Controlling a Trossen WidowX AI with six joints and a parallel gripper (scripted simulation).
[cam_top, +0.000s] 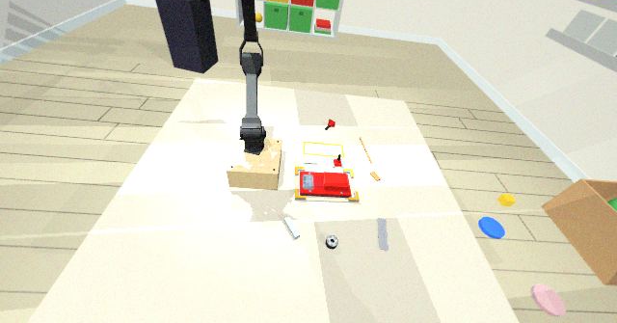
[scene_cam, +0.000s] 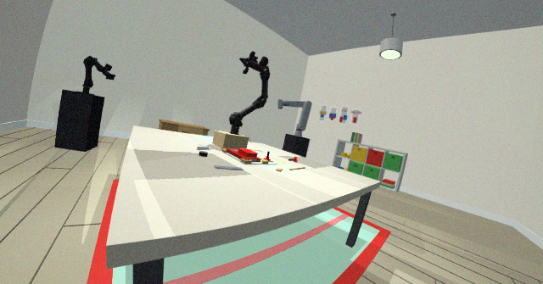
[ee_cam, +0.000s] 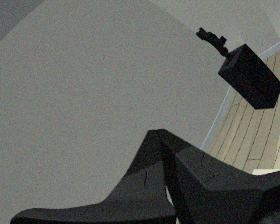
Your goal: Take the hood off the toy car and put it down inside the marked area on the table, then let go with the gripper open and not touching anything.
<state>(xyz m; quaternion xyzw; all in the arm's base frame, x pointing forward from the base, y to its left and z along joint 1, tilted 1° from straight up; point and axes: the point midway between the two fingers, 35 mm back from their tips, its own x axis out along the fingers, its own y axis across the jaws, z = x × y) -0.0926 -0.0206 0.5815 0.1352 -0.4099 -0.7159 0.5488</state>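
The red hood is 650 mm below my gripper tip, 460 mm ahead of it and 40 mm to the left of it. The rest, counted from my gripper tip: wooden stick 680 mm below, 580 mm ahead, 310 mm to the left; then brown block 680 mm below, 630 mm ahead, 150 mm to the left.
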